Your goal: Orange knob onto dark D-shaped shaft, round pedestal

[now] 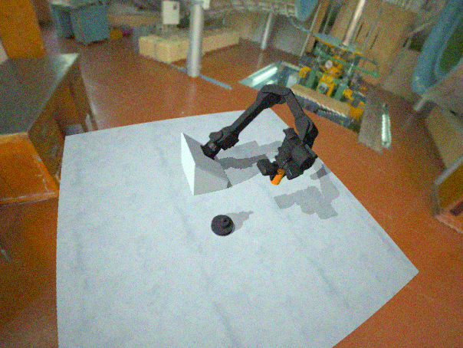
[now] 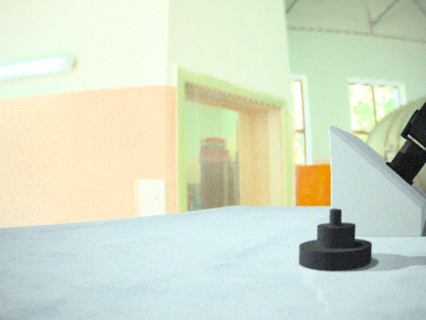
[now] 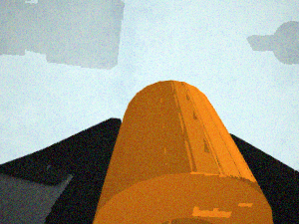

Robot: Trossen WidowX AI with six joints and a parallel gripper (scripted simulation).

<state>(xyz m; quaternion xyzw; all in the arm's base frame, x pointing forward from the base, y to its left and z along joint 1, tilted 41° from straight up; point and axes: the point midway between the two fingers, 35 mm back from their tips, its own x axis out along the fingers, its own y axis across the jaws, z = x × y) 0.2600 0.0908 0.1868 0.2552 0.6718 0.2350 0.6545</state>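
Right now the dark round pedestal is 230 mm to the right of my gripper tip, 110 mm below it and 60 mm ahead of it. The rest, counted from my gripper tip: orange knob (20 mm above).
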